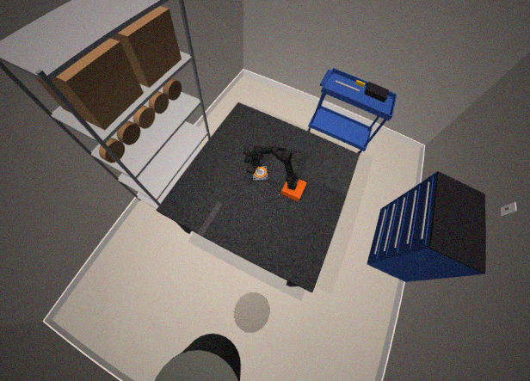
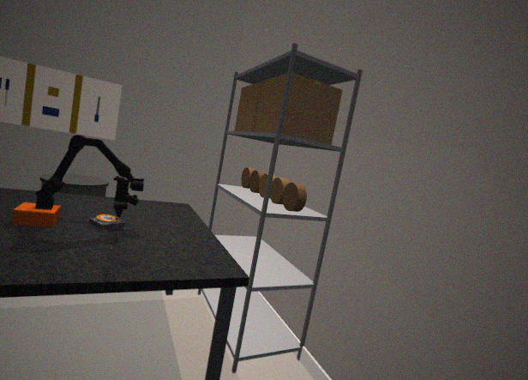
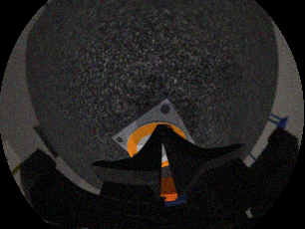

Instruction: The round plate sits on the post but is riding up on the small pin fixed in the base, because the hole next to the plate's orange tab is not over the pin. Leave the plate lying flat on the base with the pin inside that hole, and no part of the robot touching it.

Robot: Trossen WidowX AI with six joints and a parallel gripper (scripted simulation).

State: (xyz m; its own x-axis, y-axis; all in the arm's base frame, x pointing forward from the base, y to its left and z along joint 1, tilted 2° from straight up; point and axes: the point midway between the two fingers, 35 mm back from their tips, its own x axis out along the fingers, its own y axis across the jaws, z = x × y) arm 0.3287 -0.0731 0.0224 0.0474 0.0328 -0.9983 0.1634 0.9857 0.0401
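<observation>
The grey square base is 5 cm behind my gripper tip, 2 cm to the left of it and 2 cm below it.
</observation>
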